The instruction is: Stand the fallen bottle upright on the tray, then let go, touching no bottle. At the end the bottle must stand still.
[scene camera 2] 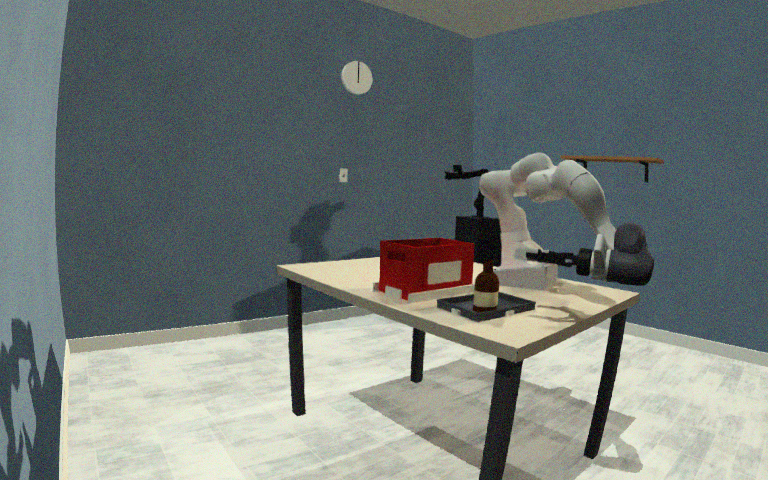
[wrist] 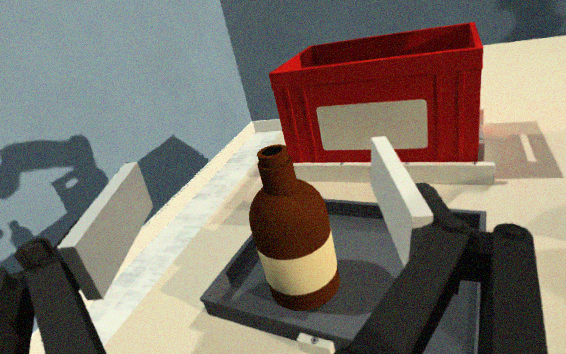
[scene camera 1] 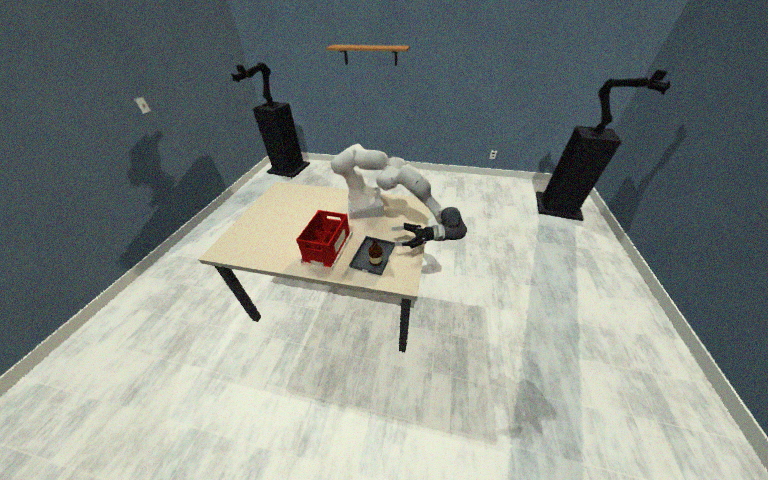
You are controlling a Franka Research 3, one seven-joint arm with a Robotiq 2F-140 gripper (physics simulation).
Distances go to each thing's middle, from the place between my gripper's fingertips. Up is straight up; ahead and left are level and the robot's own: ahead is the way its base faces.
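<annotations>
As for the brown bottle [scene camera 2: 486,290], my hand is 5 cm short of it, 9 cm to the left of it and 11 cm above it. There's also a low pale strip [wrist: 482,173], and that's 3 cm ahead of my hand, 31 cm to the right of it and 18 cm below it.
</annotations>
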